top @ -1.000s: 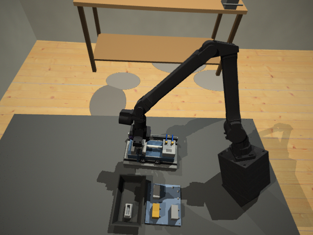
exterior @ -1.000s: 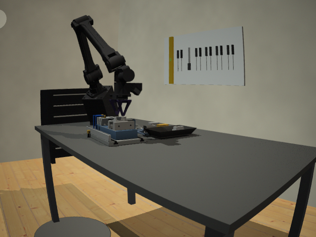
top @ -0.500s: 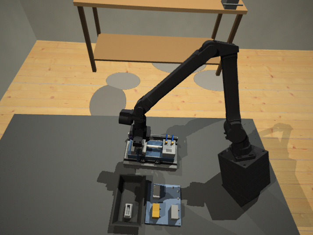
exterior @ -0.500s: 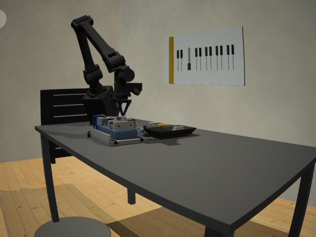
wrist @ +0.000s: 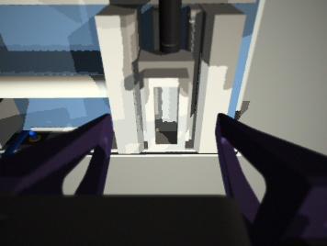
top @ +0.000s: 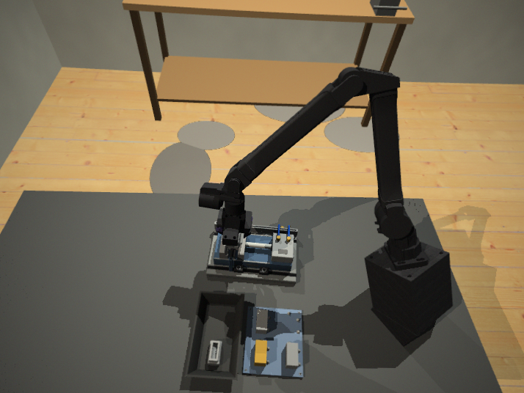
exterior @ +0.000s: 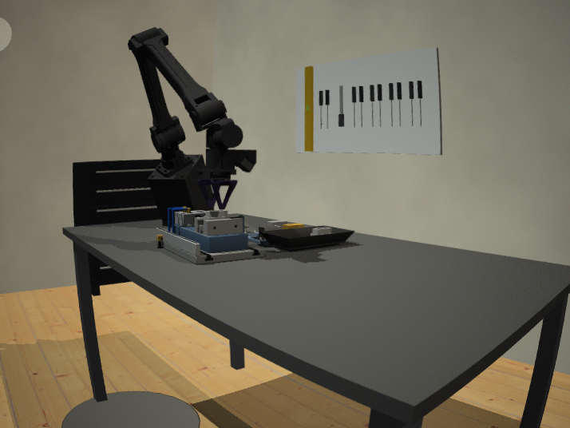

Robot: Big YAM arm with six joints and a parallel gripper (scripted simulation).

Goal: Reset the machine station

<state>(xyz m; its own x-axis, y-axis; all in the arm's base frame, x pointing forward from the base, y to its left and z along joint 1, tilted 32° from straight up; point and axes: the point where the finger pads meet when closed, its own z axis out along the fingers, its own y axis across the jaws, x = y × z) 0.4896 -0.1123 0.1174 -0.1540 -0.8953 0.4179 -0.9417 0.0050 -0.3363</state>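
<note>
Right now the moving jaw is 50 mm below my hand, 30 mm behind it and 10 mm to the left of it. From my hand the other things lie so: fixed jaw 50 mm below, 30 mm ahead; work stop rod 50 mm to the left, 40 mm below, 10 mm ahead; vise 90 mm below, 70 mm behind, 10 mm to the left.
</note>
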